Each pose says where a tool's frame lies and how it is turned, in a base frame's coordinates. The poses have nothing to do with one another.
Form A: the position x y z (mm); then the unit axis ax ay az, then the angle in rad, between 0 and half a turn.
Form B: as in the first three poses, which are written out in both.
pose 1, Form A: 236.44 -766.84 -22.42 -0.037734 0.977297 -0.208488 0.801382
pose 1, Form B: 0.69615 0.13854 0.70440 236.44; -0.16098 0.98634 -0.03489 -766.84; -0.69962 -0.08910 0.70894 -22.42; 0 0 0 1
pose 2, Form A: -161.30 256.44 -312.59 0.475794 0.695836 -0.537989 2.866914
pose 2, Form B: -0.51824 0.79566 -0.31361 -161.30; 0.50382 -0.01229 -0.86372 256.44; -0.69109 -0.60562 -0.39450 -312.59; 0 0 0 1
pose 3, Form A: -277.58 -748.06 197.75 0.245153 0.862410 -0.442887 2.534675
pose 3, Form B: -0.71194 0.63768 0.29411 -277.58; 0.13249 0.53327 -0.83551 -748.06; -0.68963 -0.55587 -0.46414 197.75; 0 0 0 1
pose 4, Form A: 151.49 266.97 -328.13 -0.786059 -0.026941 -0.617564 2.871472
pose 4, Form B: 0.24963 0.20638 0.94609 151.49; -0.12321 -0.96231 0.24243 266.97; 0.96047 -0.17709 -0.21480 -328.13; 0 0 0 1
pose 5, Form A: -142.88 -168.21 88.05 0.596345 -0.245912 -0.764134 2.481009
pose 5, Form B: -0.15319 0.20641 -0.96640 -142.88; -0.73130 -0.68141 -0.02961 -168.21; -0.66463 0.70219 0.25533 88.05; 0 0 0 1
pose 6, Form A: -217.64 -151.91 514.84 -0.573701 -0.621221 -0.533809 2.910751
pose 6, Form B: -0.32394 0.82547 0.46224 -217.64; 0.58120 -0.21188 0.78569 -151.91; 0.74650 0.52317 -0.41113 514.84; 0 0 0 1
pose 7, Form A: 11.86 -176.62 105.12 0.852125 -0.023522 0.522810 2.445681
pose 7, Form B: 0.51592 -0.37059 0.77233 11.86; 0.29974 -0.76649 -0.56802 -176.62; 0.80249 0.52455 -0.28437 105.12; 0 0 0 1
